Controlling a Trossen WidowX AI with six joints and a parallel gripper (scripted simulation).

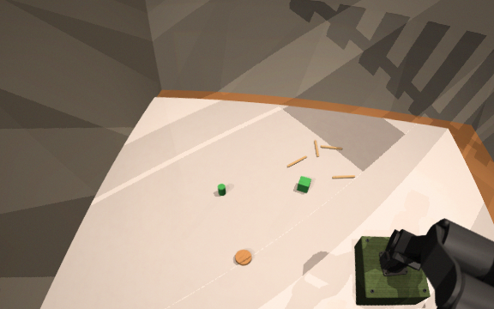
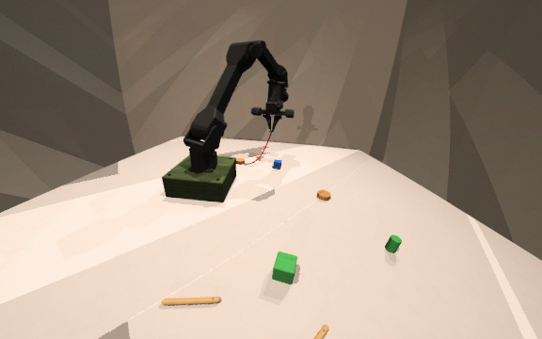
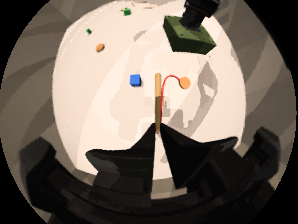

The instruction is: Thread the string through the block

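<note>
Now: the small blue block 2 cm ahead of my gripper tip, 11 cm to the right of it and 11 cm below it. Round my gripper tip: green cube 2 cm behind, 56 cm to the right, 11 cm below; then thin wooden stick 1 cm to the right; then round wooden button 13 cm behind, 7 cm to the right, 12 cm below.
</note>
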